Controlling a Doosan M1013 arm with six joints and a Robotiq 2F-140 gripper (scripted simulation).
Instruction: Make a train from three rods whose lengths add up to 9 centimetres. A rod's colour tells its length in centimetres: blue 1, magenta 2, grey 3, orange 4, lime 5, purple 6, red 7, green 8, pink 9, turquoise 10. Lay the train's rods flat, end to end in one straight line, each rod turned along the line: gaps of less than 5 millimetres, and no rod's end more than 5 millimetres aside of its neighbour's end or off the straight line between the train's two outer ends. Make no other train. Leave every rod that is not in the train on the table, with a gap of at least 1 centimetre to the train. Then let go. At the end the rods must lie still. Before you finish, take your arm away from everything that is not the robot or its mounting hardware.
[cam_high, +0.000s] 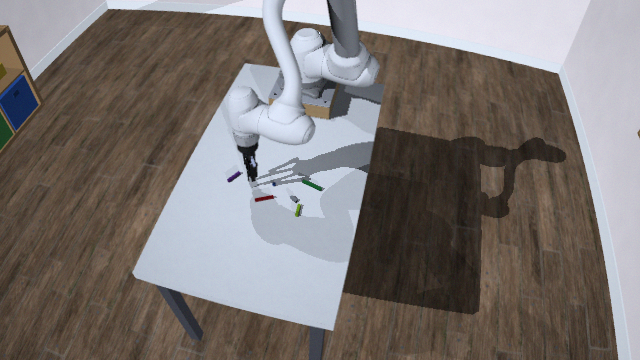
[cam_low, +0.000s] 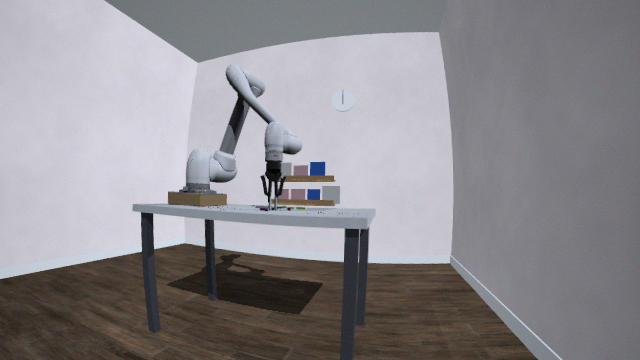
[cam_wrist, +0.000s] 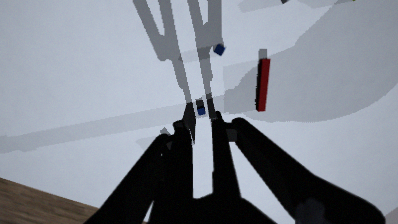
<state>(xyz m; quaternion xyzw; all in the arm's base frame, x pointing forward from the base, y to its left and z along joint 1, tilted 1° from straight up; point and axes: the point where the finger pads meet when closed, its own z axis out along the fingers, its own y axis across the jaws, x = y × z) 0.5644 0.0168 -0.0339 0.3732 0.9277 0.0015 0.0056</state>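
My gripper is now 10 mm short of the grey rod, 180 mm to the right of it and 30 mm above it. Also, from my hand: purple rod 80 mm to the right, 30 mm below; red rod 50 mm ahead, 70 mm to the left, 30 mm below; lime rod 50 mm ahead, 210 mm to the left, 30 mm below.
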